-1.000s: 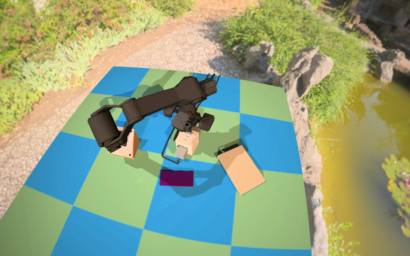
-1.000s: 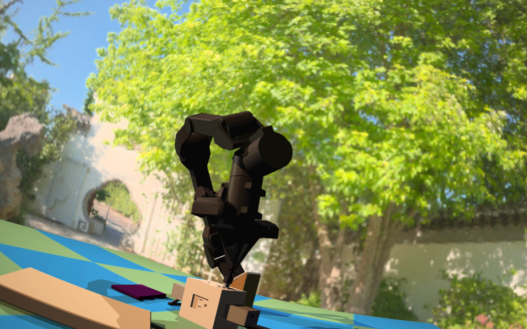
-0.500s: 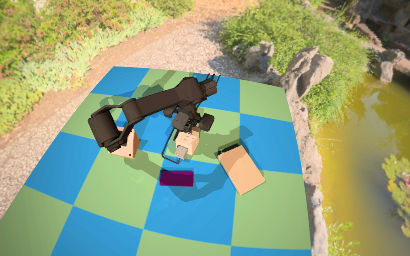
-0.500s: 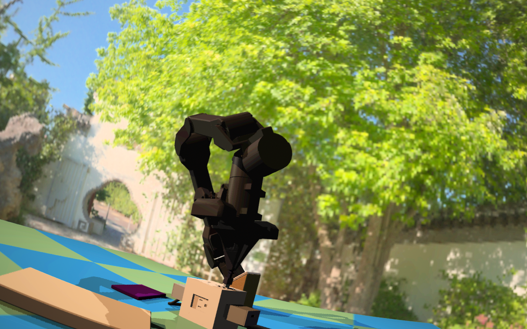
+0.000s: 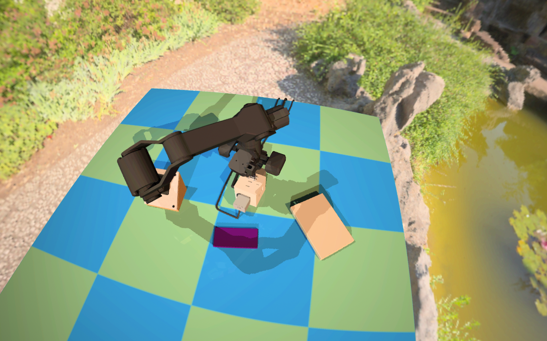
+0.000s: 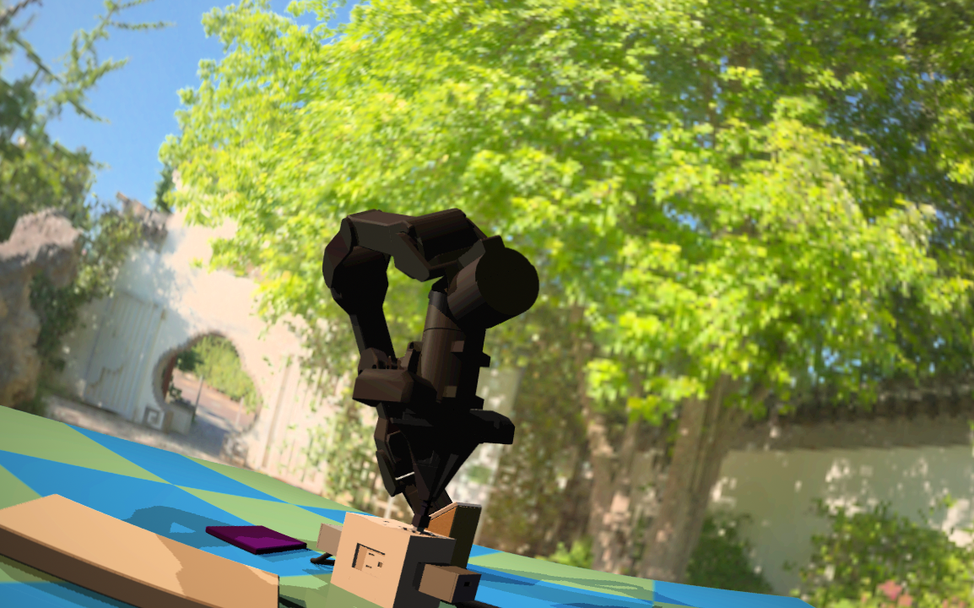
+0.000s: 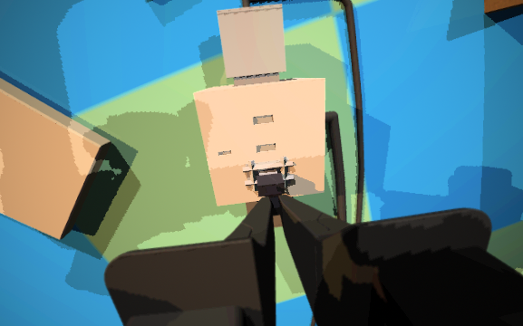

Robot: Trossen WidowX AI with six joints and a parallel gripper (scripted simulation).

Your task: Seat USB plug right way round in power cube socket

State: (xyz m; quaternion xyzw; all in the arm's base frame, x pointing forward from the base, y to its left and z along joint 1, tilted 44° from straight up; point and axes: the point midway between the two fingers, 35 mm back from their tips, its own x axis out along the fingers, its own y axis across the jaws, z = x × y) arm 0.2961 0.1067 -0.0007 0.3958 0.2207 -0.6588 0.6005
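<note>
Right now the USB plug is 20 mm below my gripper tip. The rest, counted from my gripper tip: USB socket 40 mm below; flat tan board 240 mm ahead, 100 mm to the right, 100 mm below; purple flat card 20 mm behind, 190 mm to the right, 100 mm below.
</note>
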